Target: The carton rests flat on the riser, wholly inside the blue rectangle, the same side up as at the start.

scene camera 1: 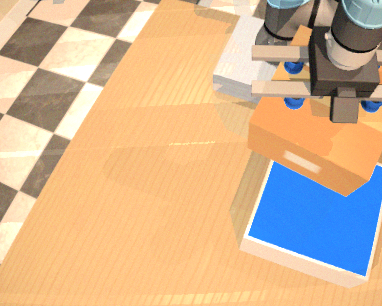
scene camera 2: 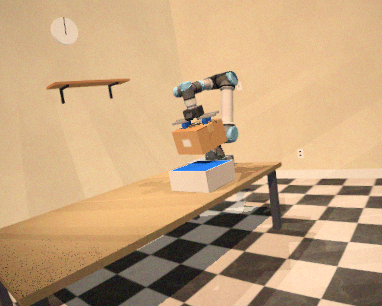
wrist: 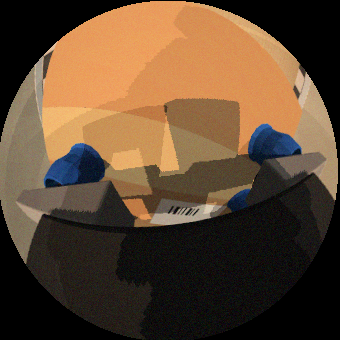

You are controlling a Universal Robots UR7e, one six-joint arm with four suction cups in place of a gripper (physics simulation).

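The orange-brown carton (scene camera 1: 310, 135) (scene camera 2: 192, 142) (wrist: 125, 60) hangs level in the air under my gripper (scene camera 1: 336, 85) (scene camera 2: 196, 123) (wrist: 174, 155). The blue suction cups are on its top face, and a barcode label shows there in the wrist view. The white riser (scene camera 1: 300, 262) (scene camera 2: 190, 181) stands on the table below, with the blue rectangle (scene camera 1: 315, 220) (scene camera 2: 202, 167) on top. A gap shows between carton and riser in scene camera 2. In scene camera 1 the carton covers the far part of the rectangle and looks slightly turned against the riser's edges. The carton's underside is hidden.
The wooden table (scene camera 1: 150, 175) (scene camera 2: 100, 215) carries the riser. A grey block (scene camera 1: 237, 75) lies under the arm's base, behind the carton in scene camera 1. A wall shelf (scene camera 2: 90, 83) and a clock (scene camera 2: 64, 30) are on the left wall in scene camera 2.
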